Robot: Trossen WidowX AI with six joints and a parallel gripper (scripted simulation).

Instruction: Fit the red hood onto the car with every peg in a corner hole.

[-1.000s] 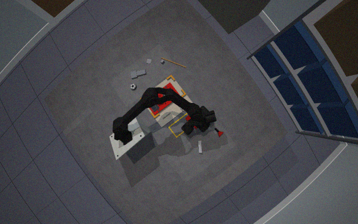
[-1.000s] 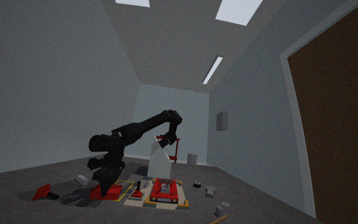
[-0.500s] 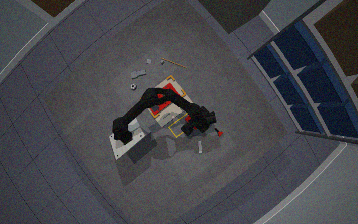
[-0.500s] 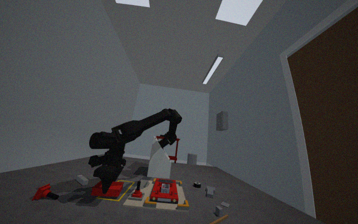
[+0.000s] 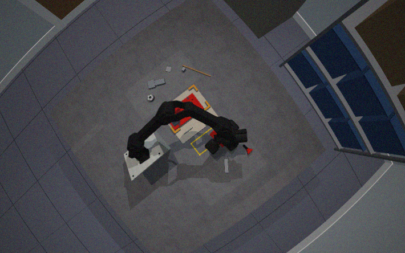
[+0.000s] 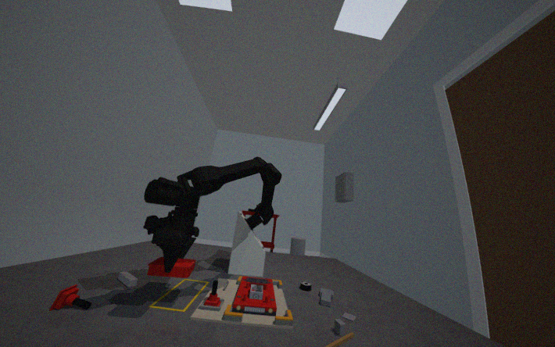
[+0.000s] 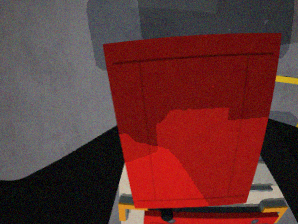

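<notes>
My gripper tip is 230 mm to the right of the engine block, 60 mm above it and 50 mm past it. From my gripper tip the other things lie so: wooden stick: 380 mm to the left, 100 mm ahead, 80 mm below; red hood: 10 mm above.
</notes>
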